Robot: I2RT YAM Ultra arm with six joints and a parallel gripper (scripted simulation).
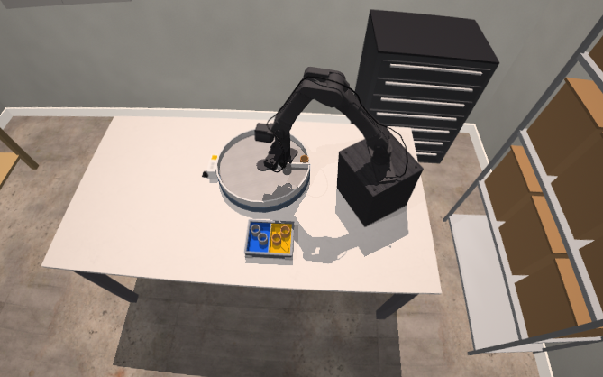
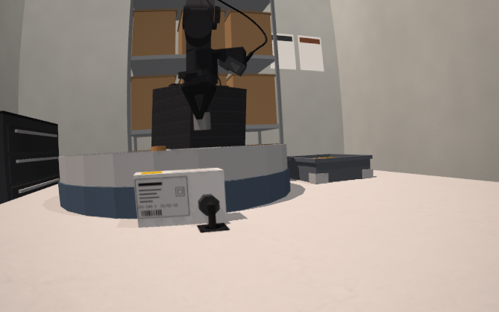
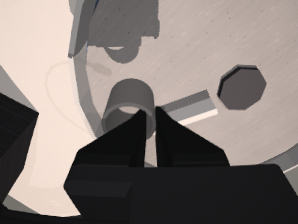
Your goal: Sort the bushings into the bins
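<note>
The blue bin is 26 cm to the left of my hand, 14 cm below it and 12 cm ahead of it. The rest, counted from my hand: yellow bin 28 cm to the left, 14 cm below, 3 cm ahead; round grey turntable 10 cm below, 9 cm ahead, 8 cm to the right.
</note>
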